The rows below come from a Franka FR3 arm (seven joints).
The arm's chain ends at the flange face. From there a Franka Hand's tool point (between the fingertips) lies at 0.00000 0.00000 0.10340 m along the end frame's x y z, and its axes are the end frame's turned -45 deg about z.
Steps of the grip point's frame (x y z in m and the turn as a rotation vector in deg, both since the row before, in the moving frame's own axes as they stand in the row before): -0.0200, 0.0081, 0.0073, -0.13, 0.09, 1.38; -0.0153, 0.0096, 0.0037, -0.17, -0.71, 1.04; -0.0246, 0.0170, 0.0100, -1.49, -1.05, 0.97
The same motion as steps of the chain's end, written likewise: -0.0087, 0.0198, 0.0073, -0.03, 0.16, 1.38; -0.0033, 0.0165, 0.0037, -0.62, -0.38, 1.04; -0.0059, 0.0262, 0.0101, -1.80, 0.31, 0.97
